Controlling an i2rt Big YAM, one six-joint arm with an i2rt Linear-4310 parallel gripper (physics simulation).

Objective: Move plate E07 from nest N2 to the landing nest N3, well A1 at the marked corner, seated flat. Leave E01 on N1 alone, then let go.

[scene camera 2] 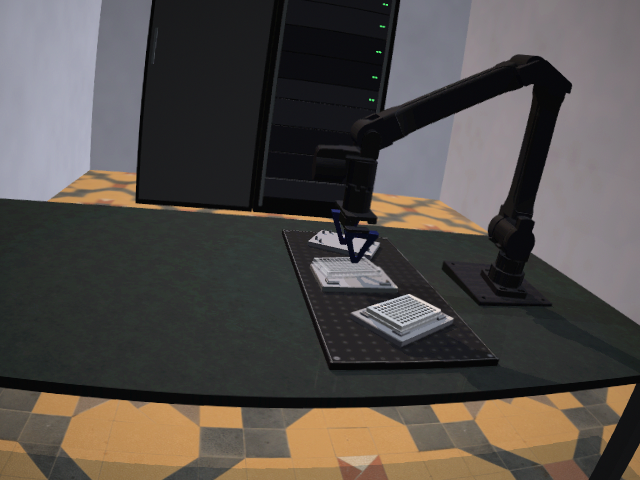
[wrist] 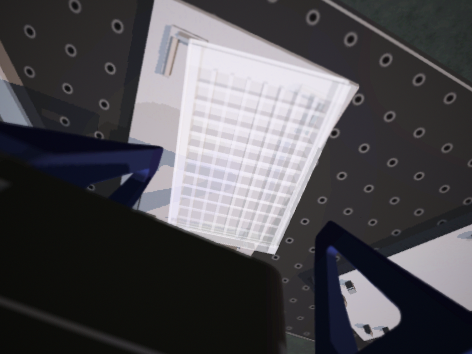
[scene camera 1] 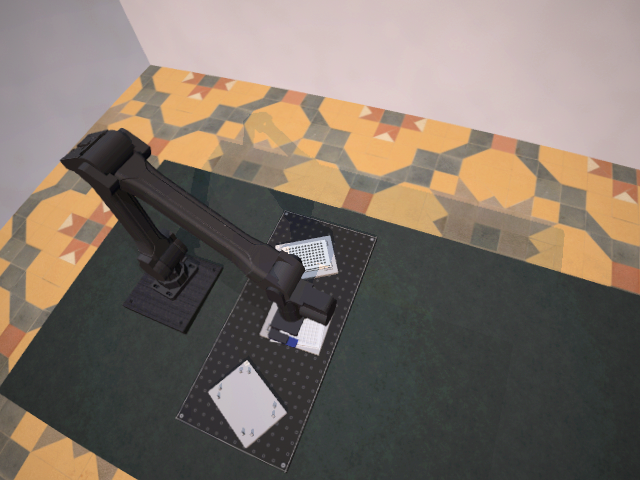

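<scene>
Plate E07 (scene camera 1: pixel 313 333) (scene camera 2: pixel 343 266) (wrist: pixel 240 160), clear-white with a fine grid, lies on nest N2 (scene camera 2: pixel 356 288) (wrist: pixel 150 97), the middle one. In the wrist view it is shifted toward one long side, apart from the corner bracket at upper left; whether it is flat I cannot tell. My gripper (scene camera 2: pixel 348 251) (wrist: pixel 244 195) is open and empty, its blue fingers low over E07, one toward each side in the wrist view. Landing nest N3 (scene camera 1: pixel 247 403) (wrist: pixel 430 260) is a bare white slab with small pins. Its A1 mark is not readable.
Plate E01 (scene camera 1: pixel 316 254) (scene camera 2: pixel 405 311), white with dark wells, sits on nest N1 (scene camera 2: pixel 362 316). All three nests stand on a dark perforated board (scene camera 1: pixel 201 397) (scene camera 2: pixel 346 351) on the green table. The arm's base plate (scene camera 1: pixel 155 310) (scene camera 2: pixel 465 284) stands beside the board. Dark cabinets (scene camera 2: pixel 206 103) stand behind.
</scene>
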